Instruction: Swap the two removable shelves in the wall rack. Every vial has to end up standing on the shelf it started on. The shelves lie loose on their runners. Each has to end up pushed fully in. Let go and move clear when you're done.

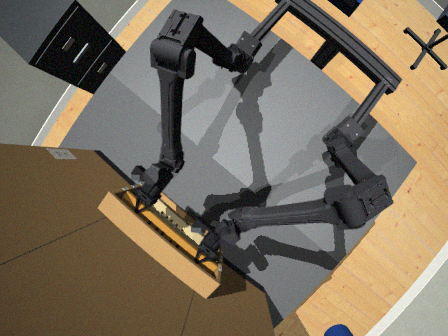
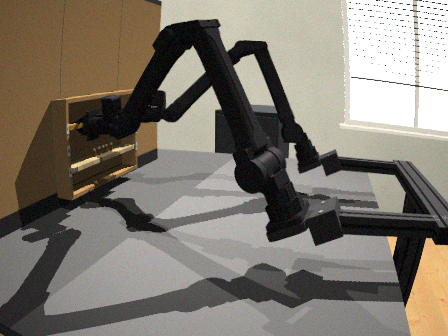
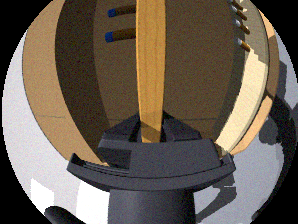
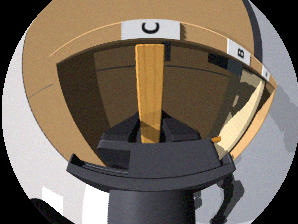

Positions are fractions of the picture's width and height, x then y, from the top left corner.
Labels:
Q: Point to an orange shelf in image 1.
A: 0.42,0.74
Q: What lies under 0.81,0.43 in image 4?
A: A pale shelf.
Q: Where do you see an orange shelf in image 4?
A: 0.51,0.26

